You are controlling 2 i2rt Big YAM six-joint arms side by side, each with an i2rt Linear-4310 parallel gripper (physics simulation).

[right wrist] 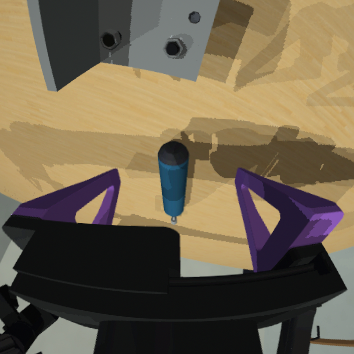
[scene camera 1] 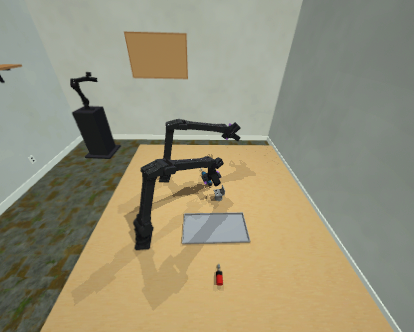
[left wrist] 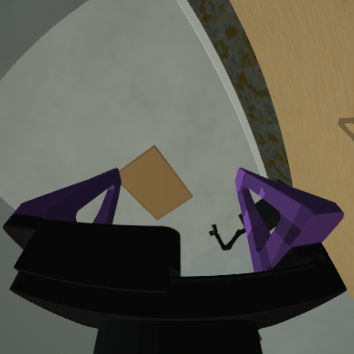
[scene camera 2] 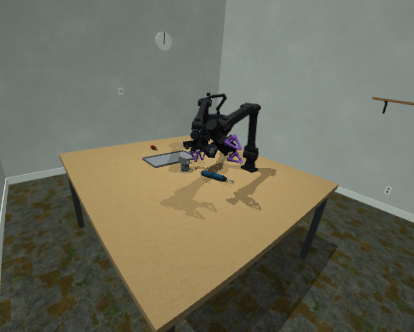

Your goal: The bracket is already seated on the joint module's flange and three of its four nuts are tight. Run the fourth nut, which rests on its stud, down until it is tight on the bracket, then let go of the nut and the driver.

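Places are measured from the left arm's base along level axes (x ahead, y left, z up), in metres.
Where they show: left gripper, fingertip midpoint: (left wrist: 177, 174) (scene camera 2: 241, 156); right gripper, fingertip midpoint: (right wrist: 177, 174) (scene camera 1: 211, 181) (scene camera 2: 199, 161); left arm's base, origin of the base link: (scene camera 1: 165, 177) (scene camera 2: 249, 169); right arm's base, origin of the base link: (scene camera 1: 144, 240).
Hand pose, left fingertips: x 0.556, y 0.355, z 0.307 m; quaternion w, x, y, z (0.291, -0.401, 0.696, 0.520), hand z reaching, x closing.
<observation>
Things, the pixels of their top centre, and the offset from my left fingertips. Level surfaces: height alone.
- small joint module, middle of its top: (scene camera 2: 185, 161) dx -0.092, dy -0.582, dz -0.233 m
- blue driver, middle of its top: (right wrist: 170, 206) (scene camera 2: 217, 174) dx -0.197, dy -0.343, dz -0.266 m
- grey tray, middle of its top: (scene camera 1: 215, 226) (scene camera 2: 170, 157) dx -0.127, dy -0.847, dz -0.291 m
- red-handled tool, middle of its top: (scene camera 1: 219, 272) (scene camera 2: 154, 146) dx -0.115, dy -1.137, dz -0.273 m
- wooden table, its level: dz -0.307 m
The grey bracket (scene camera 1: 221, 190) (scene camera 2: 184, 157) (right wrist: 150, 55) sits on the small joint module (scene camera 2: 185, 168). Two dark hex nuts show on it at the top of the right wrist view, one nut (right wrist: 110, 39) near the upright wall and another nut (right wrist: 174, 47) to its right. I cannot tell which nut is loose. The blue driver (scene camera 2: 214, 175) (right wrist: 173, 185) lies on the table, its black cap toward the bracket. My right gripper (scene camera 2: 197, 155) (right wrist: 177, 174) is open above the driver, holding nothing. My left gripper (scene camera 2: 235, 150) (left wrist: 177, 174) is open and empty, raised away from the bracket.
A grey tray (scene camera 1: 235, 230) (scene camera 2: 160, 160) lies beside the bracket. A red-handled tool (scene camera 1: 219, 278) (scene camera 2: 154, 147) lies beyond the tray. The wooden table (scene camera 1: 285, 280) (scene camera 2: 165, 250) carries both arms. The two arms stand close together in scene camera 2.
</observation>
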